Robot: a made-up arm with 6 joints. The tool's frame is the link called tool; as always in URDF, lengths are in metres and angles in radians. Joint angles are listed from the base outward.
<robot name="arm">
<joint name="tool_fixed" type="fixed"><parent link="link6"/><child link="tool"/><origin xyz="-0.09 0 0.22" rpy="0 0 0"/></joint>
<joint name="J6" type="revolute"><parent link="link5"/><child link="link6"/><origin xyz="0.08 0.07 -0.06" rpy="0 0 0"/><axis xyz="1 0 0"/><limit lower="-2.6" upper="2.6"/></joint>
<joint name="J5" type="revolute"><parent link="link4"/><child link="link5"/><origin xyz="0.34 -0.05 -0.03" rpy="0 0 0"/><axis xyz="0 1 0"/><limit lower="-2.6" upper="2.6"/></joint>
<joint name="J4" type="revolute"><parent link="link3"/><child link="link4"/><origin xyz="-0.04 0.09 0.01" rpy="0 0 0"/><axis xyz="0 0 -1"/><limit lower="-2.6" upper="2.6"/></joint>
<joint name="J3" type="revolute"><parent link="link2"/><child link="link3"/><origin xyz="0.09 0.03 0.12" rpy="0 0 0"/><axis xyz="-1 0 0"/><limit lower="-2.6" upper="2.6"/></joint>
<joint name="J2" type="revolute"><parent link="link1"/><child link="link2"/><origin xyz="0.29 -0.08 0.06" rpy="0 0 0"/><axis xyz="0 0 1"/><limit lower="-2.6" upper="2.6"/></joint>
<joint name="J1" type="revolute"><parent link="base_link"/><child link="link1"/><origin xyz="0 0 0.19" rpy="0 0 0"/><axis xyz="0 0 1"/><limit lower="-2.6" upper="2.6"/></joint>
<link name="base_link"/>
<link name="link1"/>
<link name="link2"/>
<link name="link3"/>
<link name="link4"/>
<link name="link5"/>
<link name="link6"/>
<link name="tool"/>
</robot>
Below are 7 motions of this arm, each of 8 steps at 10 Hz.
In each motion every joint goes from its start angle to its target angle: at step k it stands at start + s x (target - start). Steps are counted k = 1, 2, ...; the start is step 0. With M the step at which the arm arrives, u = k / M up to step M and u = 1 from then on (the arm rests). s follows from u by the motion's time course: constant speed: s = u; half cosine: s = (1 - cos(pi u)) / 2; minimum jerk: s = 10 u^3 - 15 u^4 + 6 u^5.
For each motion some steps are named. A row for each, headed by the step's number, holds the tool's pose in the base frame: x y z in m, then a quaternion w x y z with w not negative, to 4 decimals.
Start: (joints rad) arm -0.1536 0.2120 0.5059 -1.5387 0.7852 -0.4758
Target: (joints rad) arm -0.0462 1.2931 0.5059 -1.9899 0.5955 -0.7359
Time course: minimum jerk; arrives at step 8
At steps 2, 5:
2: 0.1013 0.3750 0.1938 0.3799 -0.5691 0.2125 0.6976
5: -0.1983 -0.0056 0.2294 0.0484 0.5275 0.1177 -0.8400

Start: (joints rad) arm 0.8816 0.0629 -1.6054 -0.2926 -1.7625 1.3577
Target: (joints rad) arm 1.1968 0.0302 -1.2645 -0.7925 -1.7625 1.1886
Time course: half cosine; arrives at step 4
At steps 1, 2, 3, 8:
1: 0.4352 0.5885 0.4037 0.0676 -0.9252 0.3735 0.0014
2: 0.3543 0.6308 0.4662 0.1168 -0.9404 0.3140 -0.0578
3: 0.2521 0.6578 0.5205 0.1700 -0.9481 0.2446 -0.1111
8: 0.2049 0.6632 0.5397 0.1930 -0.9487 0.2132 -0.1312

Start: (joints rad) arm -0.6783 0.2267 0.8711 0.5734 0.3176 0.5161
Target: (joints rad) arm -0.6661 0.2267 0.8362 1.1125 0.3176 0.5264
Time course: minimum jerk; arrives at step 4
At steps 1, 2, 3, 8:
1: 0.4367 -0.3894 0.5926 0.8356 -0.1302 -0.0515 -0.5312
2: 0.3627 -0.3887 0.6266 0.7879 -0.1151 -0.1224 -0.5925
3: 0.2852 -0.3765 0.6481 0.7308 -0.0989 -0.1910 -0.6478
8: 0.2648 -0.3714 0.6516 0.7145 -0.0946 -0.2084 -0.6612

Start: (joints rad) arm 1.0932 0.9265 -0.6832 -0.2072 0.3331 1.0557
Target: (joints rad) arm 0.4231 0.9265 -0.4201 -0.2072 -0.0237 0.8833
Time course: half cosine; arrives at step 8
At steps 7, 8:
7: 0.3599 0.4521 0.4272 0.5424 0.4597 0.4017 0.5772
8: 0.3703 0.4417 0.4286 0.5523 0.4641 0.3871 0.5742

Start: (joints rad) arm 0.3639 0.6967 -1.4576 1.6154 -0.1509 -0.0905
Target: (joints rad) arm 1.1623 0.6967 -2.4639 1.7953 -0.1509 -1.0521
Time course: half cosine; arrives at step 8
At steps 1, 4, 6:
1: 0.4436 0.0545 0.1623 0.7622 0.0814 0.6210 -0.1637
4: 0.2555 0.2905 0.1118 0.5845 -0.1872 0.7737 0.1571
6: 0.0185 0.3568 0.1428 0.3459 -0.3568 0.7760 0.3884

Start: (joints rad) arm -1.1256 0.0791 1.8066 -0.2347 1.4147 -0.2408
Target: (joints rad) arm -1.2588 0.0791 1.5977 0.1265 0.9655 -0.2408
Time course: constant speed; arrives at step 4
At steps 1, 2, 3, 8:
1: 0.3035 -0.7481 0.1368 0.1456 -0.3458 0.7656 -0.5225
2: 0.3106 -0.7467 0.1773 0.1971 -0.3593 0.7326 -0.5434
3: 0.3110 -0.7436 0.2202 0.2418 -0.3734 0.6943 -0.5657
8: 0.3047 -0.7385 0.2642 0.2789 -0.3882 0.6516 -0.5890

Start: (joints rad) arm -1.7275 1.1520 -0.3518 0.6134 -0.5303 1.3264
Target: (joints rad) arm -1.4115 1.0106 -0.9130 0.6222 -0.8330 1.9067
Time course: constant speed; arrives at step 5
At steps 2, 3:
2: 0.0331 -0.5494 0.1545 0.4765 0.6190 -0.5777 -0.2366
3: 0.0876 -0.5322 0.1130 0.4029 0.6644 -0.5989 -0.1936

